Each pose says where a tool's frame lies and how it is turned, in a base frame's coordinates. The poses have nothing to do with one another.
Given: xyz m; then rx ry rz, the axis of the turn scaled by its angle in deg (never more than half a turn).
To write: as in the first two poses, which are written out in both.
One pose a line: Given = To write
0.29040, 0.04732, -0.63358, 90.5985, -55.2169, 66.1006 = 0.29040, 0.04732, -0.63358, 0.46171, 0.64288, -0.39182, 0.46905
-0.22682, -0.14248, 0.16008, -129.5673, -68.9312, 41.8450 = -0.22682, -0.14248, 0.16008, 0.23674, -0.82487, -0.43884, 0.26640
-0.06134, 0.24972, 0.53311, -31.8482, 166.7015, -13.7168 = -0.06134, 0.24972, 0.53311, 0.08481, -0.18637, 0.97552, -0.08027
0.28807, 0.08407, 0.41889, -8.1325, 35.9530, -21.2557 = 0.28807, 0.08407, 0.41889, 0.93185, -0.06935, 0.30659, -0.18126
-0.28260, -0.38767, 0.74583, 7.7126, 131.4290, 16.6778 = -0.28260, -0.38767, 0.74583, 0.40109, 0.05324, 0.90721, 0.11512
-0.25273, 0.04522, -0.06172, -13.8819, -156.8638, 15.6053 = -0.25273, 0.04522, -0.06172, 0.18868, -0.08615, -0.97345, 0.09684
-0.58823, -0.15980, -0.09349, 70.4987, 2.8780, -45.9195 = -0.58823, -0.15980, -0.09349, 0.74207, 0.56135, 0.02292, -0.36564
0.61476, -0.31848, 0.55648, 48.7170, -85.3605, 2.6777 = 0.61476, -0.31848, 0.55648, 0.65395, 0.37486, -0.65682, 0.02060
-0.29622, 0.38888, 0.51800, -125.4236, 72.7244, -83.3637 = -0.29622, 0.38888, 0.51800, 0.11112, -0.74531, 0.43216, -0.49538
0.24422, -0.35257, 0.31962, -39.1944, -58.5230, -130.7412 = 0.24422, -0.35257, 0.31962, 0.27138, -0.25402, -0.37929, -0.84733
